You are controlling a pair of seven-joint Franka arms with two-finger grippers.
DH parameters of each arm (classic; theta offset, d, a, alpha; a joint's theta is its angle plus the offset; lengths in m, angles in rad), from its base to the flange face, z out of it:
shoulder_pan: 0 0.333 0 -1.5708
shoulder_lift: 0 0 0 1.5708
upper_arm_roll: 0 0.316 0.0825 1.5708
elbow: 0 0 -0.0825 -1.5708
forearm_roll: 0 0.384 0 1.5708
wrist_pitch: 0 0 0.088 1.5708
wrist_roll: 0 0.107 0 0
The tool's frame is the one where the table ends.
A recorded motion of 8 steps. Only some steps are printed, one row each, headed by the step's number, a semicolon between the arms.
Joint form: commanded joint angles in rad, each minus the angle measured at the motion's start. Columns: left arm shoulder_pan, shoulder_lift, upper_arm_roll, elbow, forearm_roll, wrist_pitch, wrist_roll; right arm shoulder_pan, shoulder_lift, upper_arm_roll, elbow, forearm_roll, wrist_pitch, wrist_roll.
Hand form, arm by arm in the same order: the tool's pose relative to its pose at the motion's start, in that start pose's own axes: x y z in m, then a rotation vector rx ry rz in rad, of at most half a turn. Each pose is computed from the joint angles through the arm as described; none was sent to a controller.
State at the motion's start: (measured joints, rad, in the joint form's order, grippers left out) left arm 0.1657 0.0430 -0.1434 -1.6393 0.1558 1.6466 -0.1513; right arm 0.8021 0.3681 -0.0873 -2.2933 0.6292 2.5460 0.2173
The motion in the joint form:
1: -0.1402 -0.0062 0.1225 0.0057 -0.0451 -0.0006 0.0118; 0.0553 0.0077 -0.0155 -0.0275 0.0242 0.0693 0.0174
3: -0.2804 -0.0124 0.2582 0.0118 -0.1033 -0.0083 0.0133; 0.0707 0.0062 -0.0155 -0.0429 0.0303 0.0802 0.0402
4: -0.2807 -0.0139 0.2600 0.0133 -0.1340 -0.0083 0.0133; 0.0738 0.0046 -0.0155 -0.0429 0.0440 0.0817 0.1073
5: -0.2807 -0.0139 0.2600 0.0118 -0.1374 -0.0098 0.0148; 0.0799 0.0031 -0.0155 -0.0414 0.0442 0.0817 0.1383
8: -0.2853 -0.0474 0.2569 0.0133 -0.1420 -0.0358 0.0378; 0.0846 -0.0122 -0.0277 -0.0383 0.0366 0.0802 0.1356
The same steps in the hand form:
1: -0.0033 0.0146 -0.0077 -0.0404 0.0072 0.0244; -0.0118 -0.0034 0.0116 -0.0081 0.0378 0.0095
3: -0.0069 0.0227 -0.0144 -0.0942 0.0042 0.0254; -0.0192 -0.0033 0.0168 -0.0148 0.0358 0.0272
4: -0.0076 0.0246 -0.0161 -0.1250 0.0023 0.0219; -0.0200 -0.0045 0.0164 -0.0059 0.0362 0.1027
5: -0.0079 0.0250 -0.0153 -0.1280 -0.0011 0.0234; -0.0218 -0.0075 0.0161 -0.0042 0.0368 0.1271
8: -0.0200 0.0242 -0.0324 -0.1374 0.0085 0.0528; -0.0188 -0.0097 0.0066 0.0052 0.0511 0.1188

